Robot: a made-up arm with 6 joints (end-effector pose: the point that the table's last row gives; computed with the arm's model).
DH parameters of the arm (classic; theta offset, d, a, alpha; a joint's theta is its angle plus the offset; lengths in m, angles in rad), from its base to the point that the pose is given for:
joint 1: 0 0.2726 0 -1.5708
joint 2: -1.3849 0 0.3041 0
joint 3: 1.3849 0 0.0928 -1.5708
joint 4: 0 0.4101 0 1.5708
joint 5: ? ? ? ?
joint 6: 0 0.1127 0 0
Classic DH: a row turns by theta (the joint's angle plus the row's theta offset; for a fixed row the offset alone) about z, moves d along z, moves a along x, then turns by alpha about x.
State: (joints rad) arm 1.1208 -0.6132 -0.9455 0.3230 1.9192 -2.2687
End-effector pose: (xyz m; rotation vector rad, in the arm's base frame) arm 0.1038 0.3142 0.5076 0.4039 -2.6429 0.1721
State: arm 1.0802 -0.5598 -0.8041 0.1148 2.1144 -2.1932
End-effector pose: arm 0.1257 0.2699 0.4205 0.1935 -2.5333 0.7680
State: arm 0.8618 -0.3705 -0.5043 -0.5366 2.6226 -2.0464
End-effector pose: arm 0.1842 0.1106 0.3270 -0.3323 -1.7063 2.1262
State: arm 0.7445 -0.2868 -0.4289 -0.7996 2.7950 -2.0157
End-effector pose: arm 0.2022 0.0680 0.3284 -0.4521 -1.2676 2.4701
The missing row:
joint 5: 0 0 0.0883 -1.5708
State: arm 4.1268 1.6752 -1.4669 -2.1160 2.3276 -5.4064
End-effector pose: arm -0.3074 -0.2430 -0.2373 1.1339 -0.3217 -2.1692
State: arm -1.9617 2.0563 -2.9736 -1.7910 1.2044 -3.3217
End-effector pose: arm -0.3436 -0.6452 -0.1541 -0.5507 -1.5626 0.5656
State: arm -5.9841 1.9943 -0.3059 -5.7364 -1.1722 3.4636
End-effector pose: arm -0.1177 -0.1114 -0.0671 -0.1391 -2.6698 0.9459
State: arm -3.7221 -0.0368 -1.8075 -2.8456 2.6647 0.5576
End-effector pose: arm -0.2501 0.2094 0.8772 1.8054 -0.6711 2.3082
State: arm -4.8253 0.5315 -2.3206 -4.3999 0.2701 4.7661
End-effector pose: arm 0.1324 0.7025 0.6933 -1.0113 -0.8767 -0.9550
